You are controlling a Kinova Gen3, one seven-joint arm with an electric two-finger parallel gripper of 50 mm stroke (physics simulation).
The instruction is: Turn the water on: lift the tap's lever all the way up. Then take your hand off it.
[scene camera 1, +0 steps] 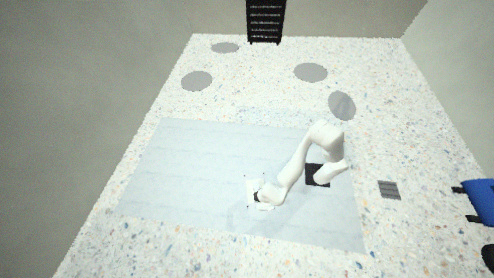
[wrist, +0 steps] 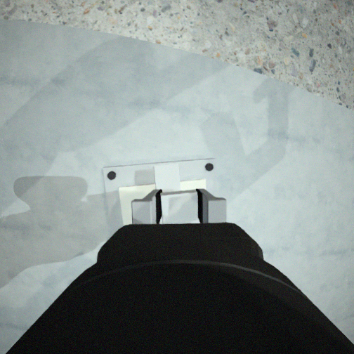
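Pixels of known places: gripper, fingertip midpoint: (scene camera 1: 257, 201); arm's base, link origin: (scene camera 1: 319, 178).
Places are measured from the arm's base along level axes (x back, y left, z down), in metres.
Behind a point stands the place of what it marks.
The tap (scene camera 1: 253, 185) @[z -0.135, x -0.449, y 0.199 m] (wrist: 166, 176) is a white block-like fitting on a pale base plate (wrist: 115, 187) with dark round screws at its corners. It lies on the light blue table top in both views. The tap's lever (wrist: 180, 209) is a white bar at the lower middle of the wrist view. My gripper (scene camera 1: 257, 196) @[z -0.122, x -0.401, y 0.282 m] (wrist: 178, 200) is shut on the lever, with one finger on each side of it. The gripper's dark body hides the near part of the tap. How far up the lever stands I cannot tell from these views.
The light blue table top (scene camera 1: 190, 150) @[z 0.011, x -1.041, y 0.009 m] (wrist: 310, 210) carries the arm's black base plate (scene camera 1: 311, 172) @[z 0.000, x -0.061, y -0.031 m]. Around it is the speckled floor (scene camera 1: 150, 245), with grey discs, a grey grate (scene camera 1: 389, 190), a blue chair (scene camera 1: 481, 201) at the right and a black rack (scene camera 1: 249, 22) at the back.
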